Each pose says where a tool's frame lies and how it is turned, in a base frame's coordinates. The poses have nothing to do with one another.
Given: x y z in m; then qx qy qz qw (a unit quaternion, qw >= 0).
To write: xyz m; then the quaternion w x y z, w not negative. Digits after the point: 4 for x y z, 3 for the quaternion.
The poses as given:
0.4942 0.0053 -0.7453 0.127 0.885 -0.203 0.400
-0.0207 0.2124 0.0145 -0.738 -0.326 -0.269 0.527
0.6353 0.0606 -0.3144 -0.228 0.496 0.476 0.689
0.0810 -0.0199 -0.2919 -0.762 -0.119 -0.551 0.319
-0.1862 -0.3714 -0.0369 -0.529 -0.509 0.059 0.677
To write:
0.4942 0.0053 -0.7453 0.400 0.127 0.885 -0.203
-0.0207 0.2124 0.0145 0.527 -0.738 -0.326 -0.269
0.6353 0.0606 -0.3144 0.689 -0.228 0.496 0.476
0.0810 -0.0199 -0.2919 0.319 -0.762 -0.119 -0.551
-0.1862 -0.3714 -0.0369 0.677 -0.529 -0.509 0.059

